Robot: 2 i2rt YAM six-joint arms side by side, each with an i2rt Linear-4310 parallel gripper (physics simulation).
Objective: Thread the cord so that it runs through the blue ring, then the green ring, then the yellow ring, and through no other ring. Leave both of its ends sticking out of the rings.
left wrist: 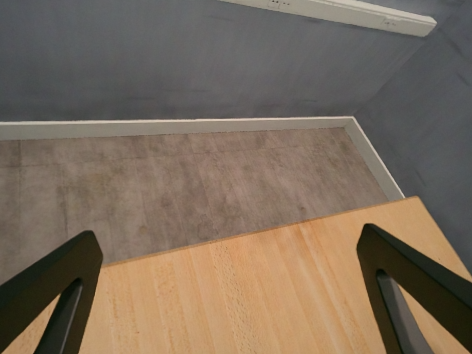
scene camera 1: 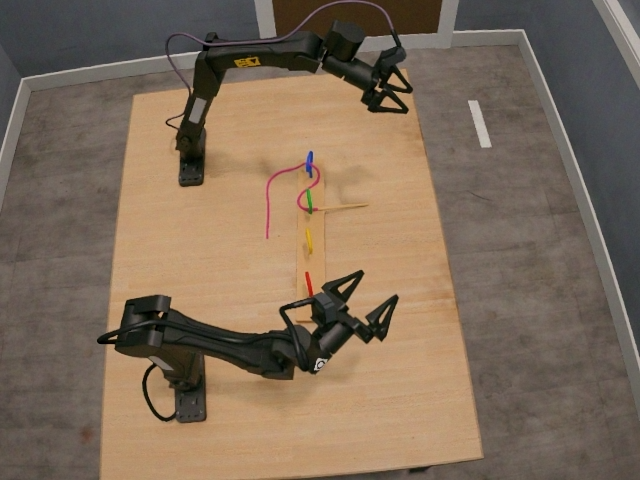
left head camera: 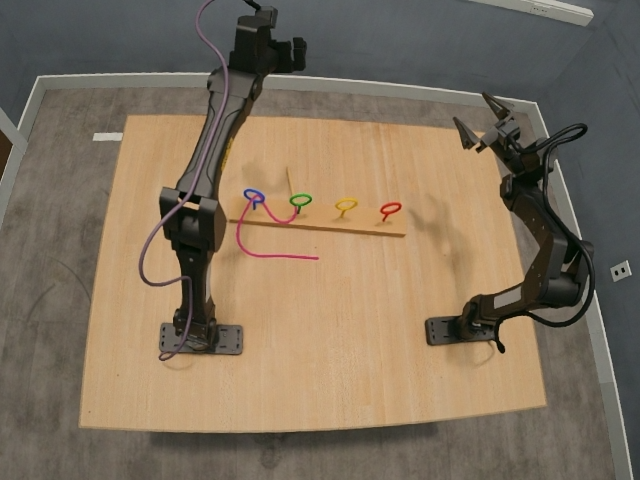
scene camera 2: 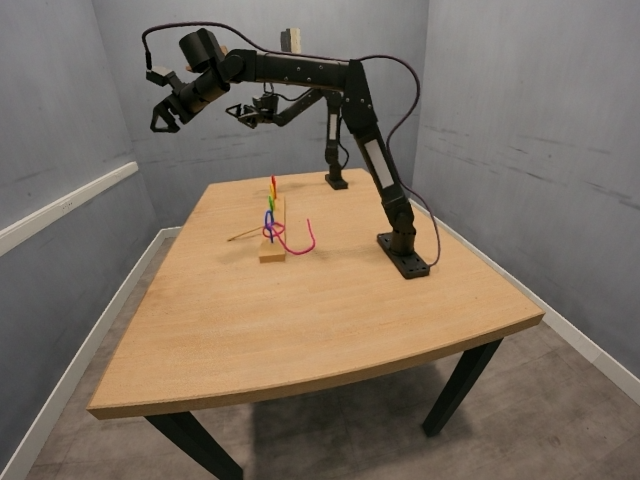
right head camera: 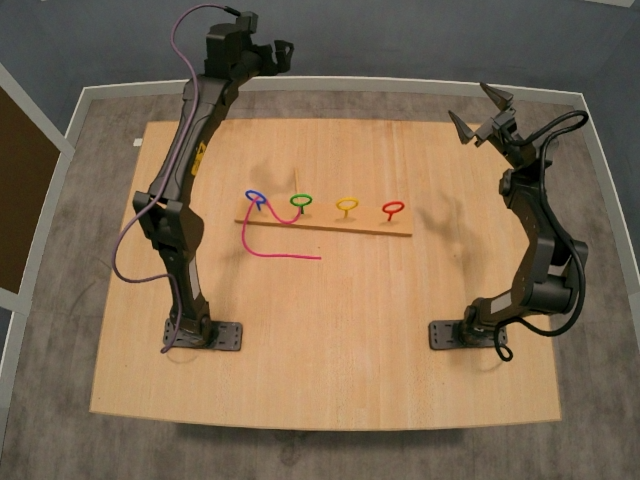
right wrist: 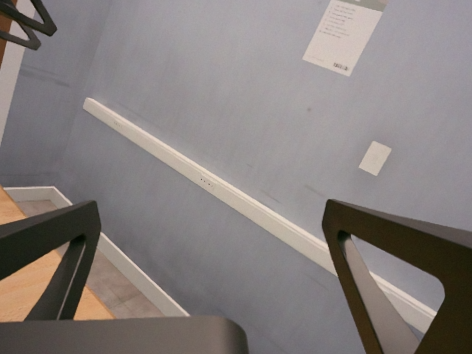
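A pink cord (left head camera: 279, 256) (scene camera 1: 267, 206) runs from a free end on the table through the blue ring (left head camera: 245, 193) (scene camera 1: 310, 155), sags in front of the board and rises to the green ring (left head camera: 291, 202) (scene camera 1: 309, 196). Its thin tan stiff end (left head camera: 291, 180) (scene camera 1: 343, 206) points away behind the green ring; it seems to pass through, but the crossing is too small to be sure. The yellow ring (left head camera: 347, 198) (scene camera 1: 308, 237) has no cord in it. My left gripper (left head camera: 302, 53) (scene camera 1: 409, 101) (left wrist: 230, 238) and right gripper (left head camera: 469, 106) (scene camera 1: 379, 284) (right wrist: 212, 202) are open, empty, high above the table's back part.
The red ring (left head camera: 381, 210) (scene camera 1: 308, 281) stands without cord at the board's right end in the left head view. The rings stand upright on short posts along the wooden board (left head camera: 361, 228) (scene camera 2: 272, 253). The arms' bases stand on the front part of the table (left head camera: 320, 382).
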